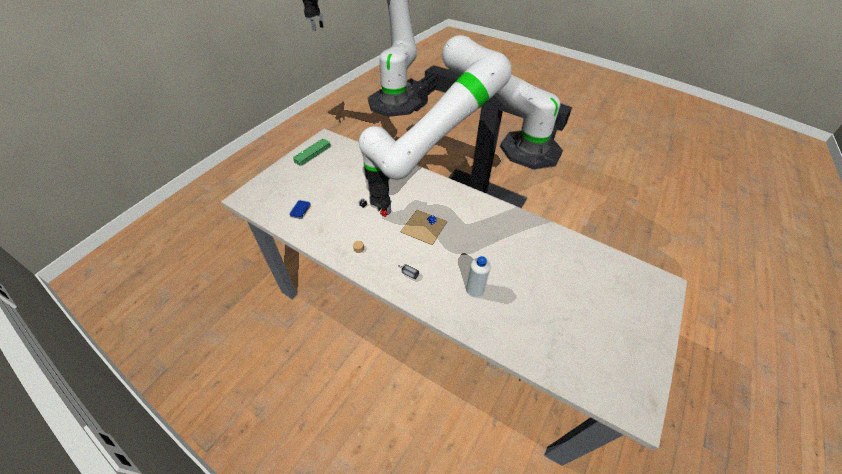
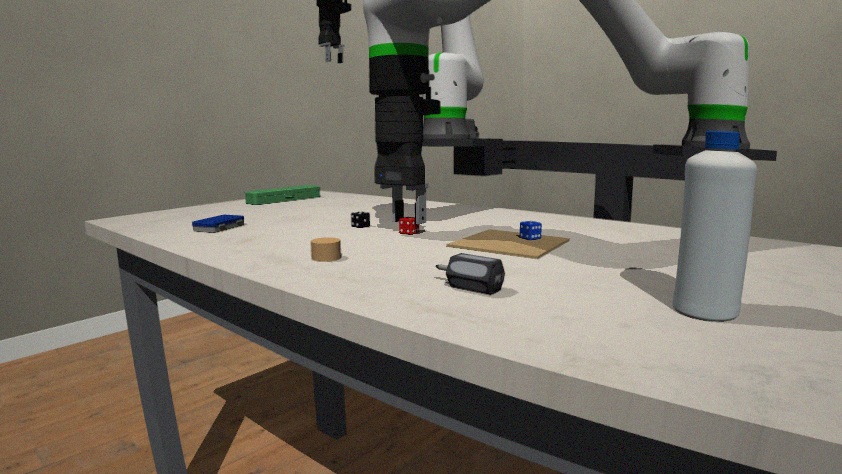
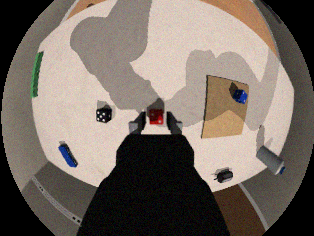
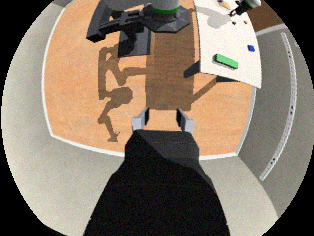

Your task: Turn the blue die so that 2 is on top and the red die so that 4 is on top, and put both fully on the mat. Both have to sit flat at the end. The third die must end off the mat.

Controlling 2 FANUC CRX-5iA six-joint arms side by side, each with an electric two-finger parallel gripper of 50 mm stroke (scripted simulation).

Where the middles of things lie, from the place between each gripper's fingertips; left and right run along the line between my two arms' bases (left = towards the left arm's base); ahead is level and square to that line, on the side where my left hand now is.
Labels:
I see the tan mat (image 2: 492, 241) 30 mm behind my left hand (image 2: 409, 222), 170 mm to the left of it and 30 mm below it. The rest, counted from my left hand: dark screwdriver-like tool (image 2: 480, 274) (200 mm ahead, 240 mm to the left, 20 mm below); then white bottle (image 2: 719, 188) (130 mm ahead, 480 mm to the left, 50 mm above).
I see my right gripper (image 2: 334, 62) 56 cm short of the tan mat, 100 cm to the right of it and 44 cm above it. Also, from my right hand: dark screwdriver-like tool: 78 cm ahead, 107 cm to the left, 42 cm below.

